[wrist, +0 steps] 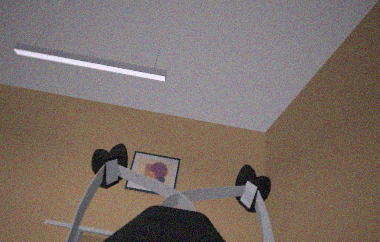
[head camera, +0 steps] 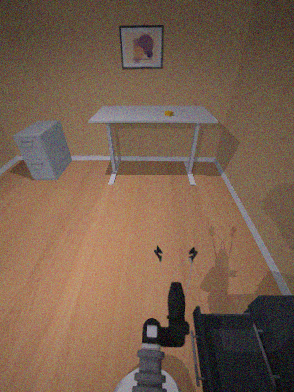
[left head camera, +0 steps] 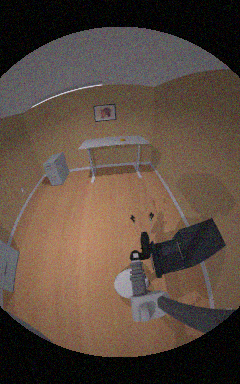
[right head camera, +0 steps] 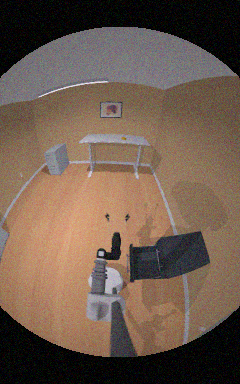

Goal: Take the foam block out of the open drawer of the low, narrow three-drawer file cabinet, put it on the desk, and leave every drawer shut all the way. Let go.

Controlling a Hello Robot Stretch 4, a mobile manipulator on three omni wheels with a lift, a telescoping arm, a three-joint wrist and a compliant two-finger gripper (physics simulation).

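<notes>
The yellow foam block point(head camera: 169, 113) point(left head camera: 122, 140) point(right head camera: 124, 138) lies on the white desk point(head camera: 125, 115) point(left head camera: 100, 143) point(right head camera: 102, 139) by the far wall. The dark file cabinet point(head camera: 277, 315) point(left head camera: 202, 242) point(right head camera: 185, 252) stands at the right, close to the arm. One drawer point(head camera: 230, 345) point(left head camera: 167, 257) point(right head camera: 145, 262) is pulled out towards the arm, and no block shows inside it. The cabinet's lower fronts are hidden. My gripper point(head camera: 175, 253) point(left head camera: 142, 217) point(right head camera: 117, 217) point(wrist: 182, 168) is open and empty, beyond the open drawer and well short of the desk.
A light grey cabinet point(head camera: 42, 150) point(left head camera: 56, 170) point(right head camera: 57, 160) stands left of the desk. Another grey piece of furniture point(left head camera: 7, 267) shows at the left edge in the left head view. A picture point(head camera: 141, 47) point(wrist: 153, 172) hangs above the desk. A wall runs along the right side.
</notes>
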